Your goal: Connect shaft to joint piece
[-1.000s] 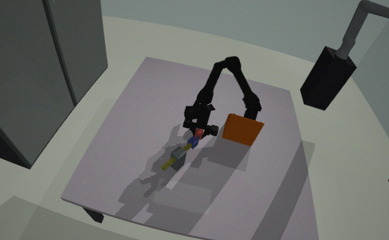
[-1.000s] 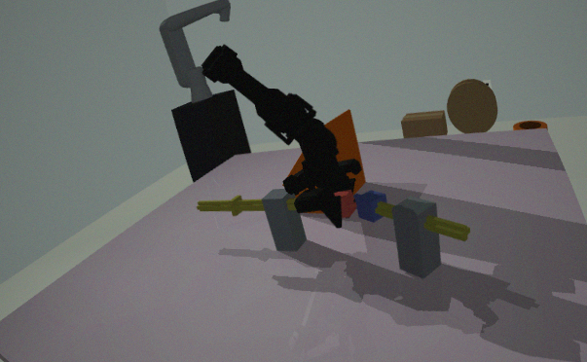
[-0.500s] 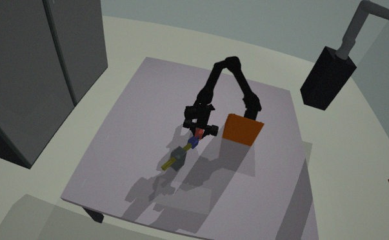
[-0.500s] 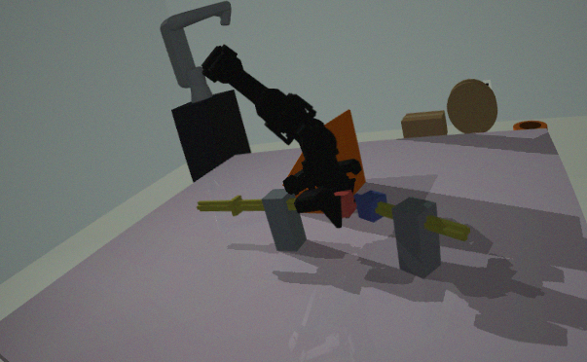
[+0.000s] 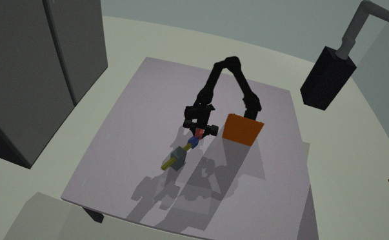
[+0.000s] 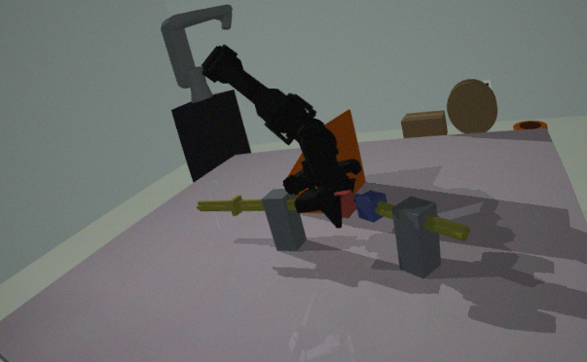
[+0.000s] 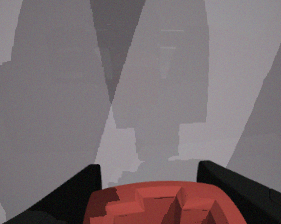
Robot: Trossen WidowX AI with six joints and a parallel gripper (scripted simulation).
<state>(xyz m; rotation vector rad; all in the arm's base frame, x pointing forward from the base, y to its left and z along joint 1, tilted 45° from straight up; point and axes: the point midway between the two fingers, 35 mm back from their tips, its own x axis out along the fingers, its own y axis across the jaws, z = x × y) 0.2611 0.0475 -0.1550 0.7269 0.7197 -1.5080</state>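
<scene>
Right now the red joint piece is 10 mm to the left of my gripper tip and 40 mm above it.
</scene>
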